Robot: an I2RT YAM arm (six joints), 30 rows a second.
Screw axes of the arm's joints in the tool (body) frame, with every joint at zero. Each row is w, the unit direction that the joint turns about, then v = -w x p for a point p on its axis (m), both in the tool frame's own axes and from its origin. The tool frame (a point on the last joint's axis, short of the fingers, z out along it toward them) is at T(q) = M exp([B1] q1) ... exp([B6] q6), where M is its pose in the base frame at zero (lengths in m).
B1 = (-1, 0, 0, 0, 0.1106, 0)
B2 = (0, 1, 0, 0.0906, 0, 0.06)
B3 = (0, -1, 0, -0.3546, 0, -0.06)
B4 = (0, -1, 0, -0.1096, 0, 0)
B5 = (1, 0, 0, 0, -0.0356, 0)
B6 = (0, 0, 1, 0, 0, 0)
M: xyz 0.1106 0 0.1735 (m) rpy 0 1.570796 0 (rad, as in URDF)
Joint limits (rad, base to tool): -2.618..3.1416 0..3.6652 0..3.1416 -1.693..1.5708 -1.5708..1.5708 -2.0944..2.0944
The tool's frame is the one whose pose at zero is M.
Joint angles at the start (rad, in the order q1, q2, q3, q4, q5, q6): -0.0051 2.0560 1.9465 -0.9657 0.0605 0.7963
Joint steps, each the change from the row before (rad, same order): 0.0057 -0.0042 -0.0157 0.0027 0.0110 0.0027; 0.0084 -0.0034 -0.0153 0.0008 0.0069 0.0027; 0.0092 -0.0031 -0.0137 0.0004 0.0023 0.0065; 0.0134 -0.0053 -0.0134 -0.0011 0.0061 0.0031; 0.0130 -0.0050 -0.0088 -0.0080 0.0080 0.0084; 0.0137 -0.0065 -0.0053 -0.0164 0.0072 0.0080; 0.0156 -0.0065 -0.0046 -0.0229 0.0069 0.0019
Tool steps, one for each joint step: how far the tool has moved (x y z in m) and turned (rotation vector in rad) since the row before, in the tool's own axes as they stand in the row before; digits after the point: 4 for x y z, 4 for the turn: 0.0034 -0.0003 0.0016 0.0119 0.0000 -0.0029; 0.0045 0.0005 0.0018 0.0096 0.0052 -0.0056; 0.0047 0.0010 0.0015 0.0056 0.0079 -0.0025; 0.0059 0.0021 0.0003 0.0060 0.0055 -0.0096; 0.0056 0.0019 -0.0007 0.0094 0.0056 -0.0043; 0.0058 0.0018 -0.0022 0.0112 0.0084 -0.0058; 0.0068 0.0019 -0.0025 0.0147 0.0127 -0.0145
